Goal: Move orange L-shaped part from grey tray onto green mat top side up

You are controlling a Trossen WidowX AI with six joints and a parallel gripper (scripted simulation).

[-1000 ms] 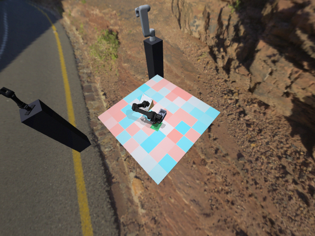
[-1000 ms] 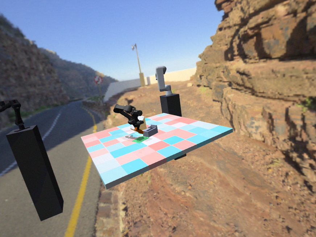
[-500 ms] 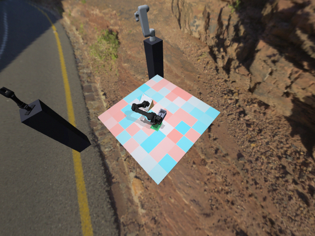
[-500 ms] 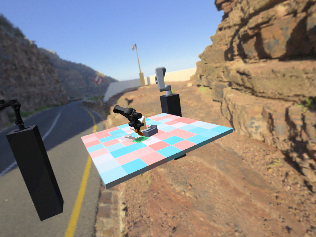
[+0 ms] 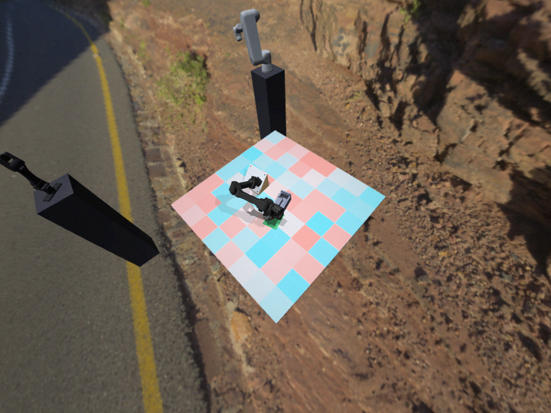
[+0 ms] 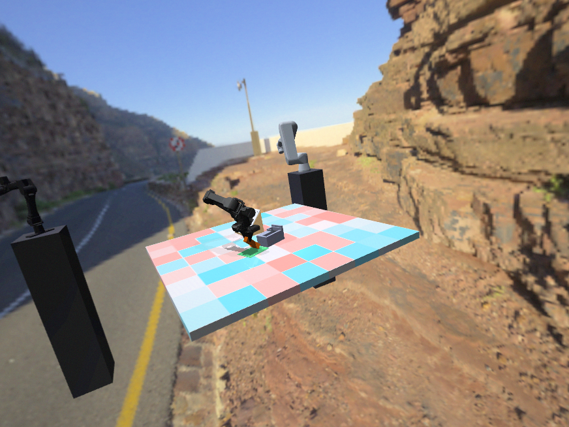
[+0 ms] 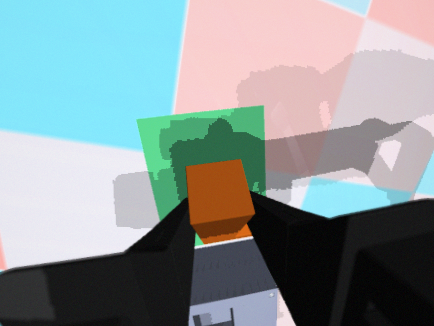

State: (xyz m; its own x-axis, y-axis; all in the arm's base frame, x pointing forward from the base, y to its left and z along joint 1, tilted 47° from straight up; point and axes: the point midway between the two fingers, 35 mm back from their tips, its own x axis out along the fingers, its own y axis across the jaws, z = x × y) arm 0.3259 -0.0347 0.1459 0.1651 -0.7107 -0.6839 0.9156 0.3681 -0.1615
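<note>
Now: gripper tip 3 cm to the right of the orange L-shaped part, 3 cm past it and 3 cm above it. The rest, counted from my gripper tip: green mat: 9 cm below, 2 cm to the left, 1 cm behind.
</note>
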